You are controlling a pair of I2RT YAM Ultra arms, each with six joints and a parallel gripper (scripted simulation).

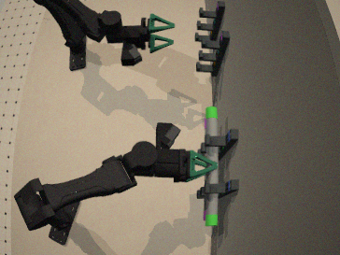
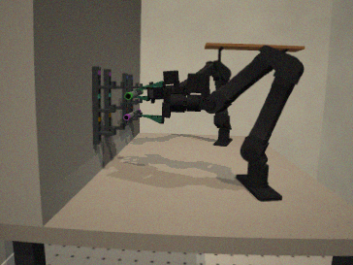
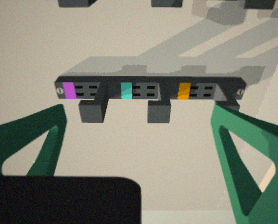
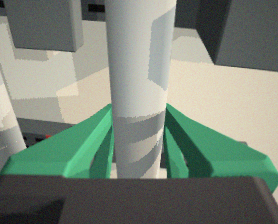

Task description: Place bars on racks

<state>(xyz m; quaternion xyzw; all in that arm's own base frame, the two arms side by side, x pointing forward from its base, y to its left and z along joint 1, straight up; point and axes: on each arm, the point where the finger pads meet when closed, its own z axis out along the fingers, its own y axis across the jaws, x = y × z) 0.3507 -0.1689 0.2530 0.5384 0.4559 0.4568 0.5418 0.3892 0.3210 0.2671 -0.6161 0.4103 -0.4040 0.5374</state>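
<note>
Now: right hand 100 mm above the magenta-ended bar, 10 mm to the right of it and 10 mm short of it. The rest, counted from my right hand: green-ended bar: right at my right hand; then dark wall: 190 mm to the left, 160 mm above, 110 mm ahead.
</note>
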